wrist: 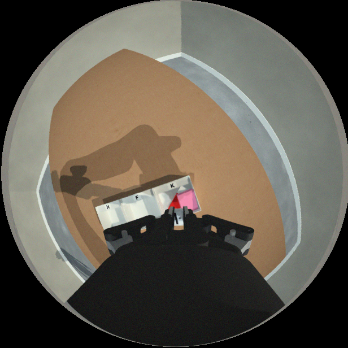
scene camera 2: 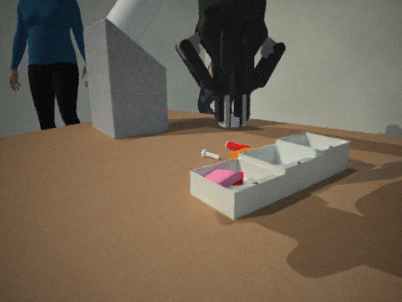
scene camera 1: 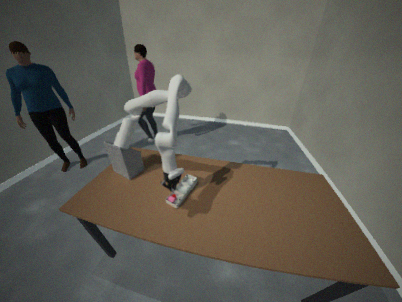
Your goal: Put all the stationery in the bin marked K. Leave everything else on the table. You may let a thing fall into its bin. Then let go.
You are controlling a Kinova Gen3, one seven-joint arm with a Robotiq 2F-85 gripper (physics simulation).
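Pixels of known places: gripper, between the fingertips: (scene camera 2: 232, 125) (scene camera 1: 173, 190); arm's base, origin of its link: (scene camera 2: 117, 39) (scene camera 1: 121, 147).
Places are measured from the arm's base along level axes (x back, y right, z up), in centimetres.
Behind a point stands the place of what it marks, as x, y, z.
My gripper (scene camera 1: 172, 186) {-41.3, 20.6, -14.5} (scene camera 2: 233, 118) {-41.3, 20.6, -14.5} (wrist: 178, 211) is shut on a small silver-white block (scene camera 2: 233, 121) {-41.7, 21.1, -13.9} (wrist: 178, 219) with a black stripe, which looks like a pencil sharpener. It holds the block above table height. In the wrist view the fingertips overlap the near side of bin K (scene camera 2: 212, 199) {-41.1, 25.0, -22.5} (wrist: 172, 185). Bin K is the end compartment of a white three-part tray (scene camera 1: 185, 196) {-48.1, 18.0, -22.0}. In it lie a pink block (scene camera 1: 171, 199) {-40.3, 22.5, -20.7} (scene camera 2: 223, 177) {-41.4, 23.0, -20.4} (wrist: 188, 199), like an eraser, and a red piece (scene camera 2: 240, 179) {-42.4, 20.2, -21.4} (wrist: 174, 202). The fingers hide part of bin K in the wrist view.
Bins F (wrist: 137, 198) and H (wrist: 108, 207) adjoin bin K. Behind the tray lie an orange block (scene camera 2: 240, 153) {-40.1, 15.1, -19.7}, a red cylinder (scene camera 2: 236, 146) {-33.9, 2.9, -22.4} and a white bolt (scene camera 2: 210, 154) {-31.7, 9.2, -22.7}. A grey pedestal (scene camera 1: 125, 161) {-4.8, 6.5, -7.3} (scene camera 2: 132, 95) {-6.5, 2.6, -13.6} stands by the arm's base. Two people stand beyond the table.
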